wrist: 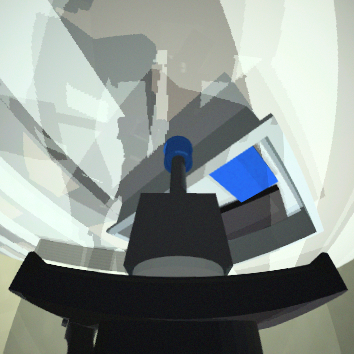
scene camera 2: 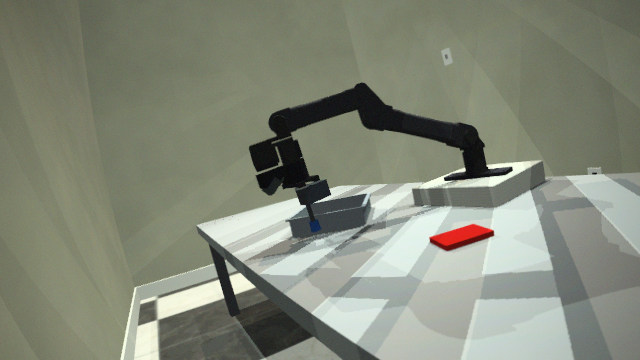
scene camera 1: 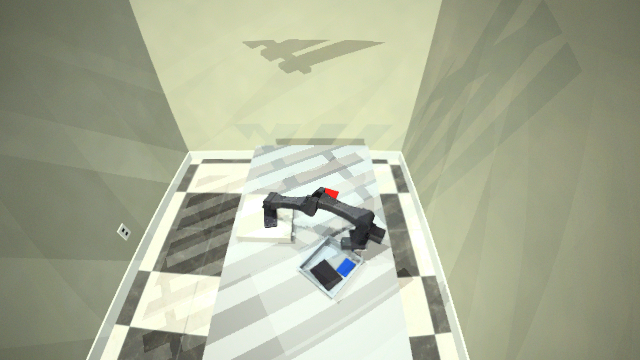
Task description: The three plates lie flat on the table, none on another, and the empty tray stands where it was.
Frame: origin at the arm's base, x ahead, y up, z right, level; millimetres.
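Seen in the pictures: hand, tool point: (wrist: 177, 148) (scene camera 2: 316, 230) (scene camera 1: 350, 252); arm's base, link origin: (scene camera 2: 477, 175) (scene camera 1: 270, 212).
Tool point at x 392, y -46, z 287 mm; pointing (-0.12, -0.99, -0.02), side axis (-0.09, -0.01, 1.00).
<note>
Pixels of each thing's top centre, then the offset from my tool point to it. Level surfaces: height alone.
- red plate, top centre: (scene camera 2: 460, 234) (scene camera 1: 329, 193) dx -31, dy +0, dz -417 mm
- blue plate, top centre: (wrist: 243, 175) (scene camera 1: 345, 267) dx -40, dy +2, dz +74 mm
- larger black plate, top centre: (wrist: 243, 221) (scene camera 1: 326, 274) dx -143, dy +3, dz +95 mm
- grey tray, top centre: (wrist: 229, 236) (scene camera 2: 332, 205) (scene camera 1: 330, 263) dx -117, dy +40, dz +61 mm
- table, surface height: dy -10 mm
A red plate (scene camera 1: 331, 193) (scene camera 2: 462, 237) lies flat on the table, apart from the tray. A blue plate (scene camera 1: 346, 267) (wrist: 244, 174) and a larger black plate (scene camera 1: 326, 274) (wrist: 250, 214) lie side by side inside the grey tray (scene camera 1: 306, 262) (scene camera 2: 345, 219) (wrist: 312, 220). The tray's high wall hides both plates in scene camera 2. My suction cup (scene camera 2: 314, 226) (wrist: 178, 150) is open, with no plate on it. It hangs low over the table just outside the tray, beside its long wall; the arm's wrist hides it in scene camera 1.
The arm's base stands on a white block (scene camera 1: 265, 235) (scene camera 2: 450, 196) at one long edge of the table (scene camera 1: 250, 320) (scene camera 2: 420, 310). The arm (scene camera 1: 345, 210) (scene camera 2: 325, 107) reaches across from it. The opposite table edge runs close beyond the wrist.
</note>
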